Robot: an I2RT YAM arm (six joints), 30 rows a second.
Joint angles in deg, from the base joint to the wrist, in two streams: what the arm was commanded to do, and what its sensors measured. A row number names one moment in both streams.
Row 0, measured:
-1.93 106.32 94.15 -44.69 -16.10 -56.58
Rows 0 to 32, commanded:
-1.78 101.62 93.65 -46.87 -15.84 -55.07
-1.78 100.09 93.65 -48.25 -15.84 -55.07
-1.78 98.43 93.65 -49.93 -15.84 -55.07
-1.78 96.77 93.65 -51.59 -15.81 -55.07
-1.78 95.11 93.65 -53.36 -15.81 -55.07
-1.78 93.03 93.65 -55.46 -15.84 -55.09
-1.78 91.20 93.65 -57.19 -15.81 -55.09
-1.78 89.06 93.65 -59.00 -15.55 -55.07
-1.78 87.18 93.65 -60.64 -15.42 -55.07
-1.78 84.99 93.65 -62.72 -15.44 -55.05
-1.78 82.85 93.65 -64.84 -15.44 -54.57
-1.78 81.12 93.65 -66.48 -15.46 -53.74
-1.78 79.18 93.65 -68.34 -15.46 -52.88
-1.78 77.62 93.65 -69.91 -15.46 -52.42
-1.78 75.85 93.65 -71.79 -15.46 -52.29
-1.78 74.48 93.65 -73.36 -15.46 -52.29
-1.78 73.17 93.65 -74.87 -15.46 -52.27
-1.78 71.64 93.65 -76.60 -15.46 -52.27
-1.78 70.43 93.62 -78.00 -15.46 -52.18
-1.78 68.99 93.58 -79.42 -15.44 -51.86
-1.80 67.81 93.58 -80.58 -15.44 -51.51
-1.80 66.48 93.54 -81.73 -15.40 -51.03
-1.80 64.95 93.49 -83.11 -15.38 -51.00
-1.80 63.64 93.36 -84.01 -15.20 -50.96
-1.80 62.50 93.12 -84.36 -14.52 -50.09
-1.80 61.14 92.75 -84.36 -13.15 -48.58
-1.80 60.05 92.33 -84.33 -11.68 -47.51
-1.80 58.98 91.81 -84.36 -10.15 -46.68
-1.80 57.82 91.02 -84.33 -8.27 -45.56
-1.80 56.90 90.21 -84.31 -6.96 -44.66
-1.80 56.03 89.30 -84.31 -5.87 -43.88
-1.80 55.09 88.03 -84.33 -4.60 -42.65
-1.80 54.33 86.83 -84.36 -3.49 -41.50
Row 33, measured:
-1.91 55.75 90.04 -84.07 -8.91 -46.81
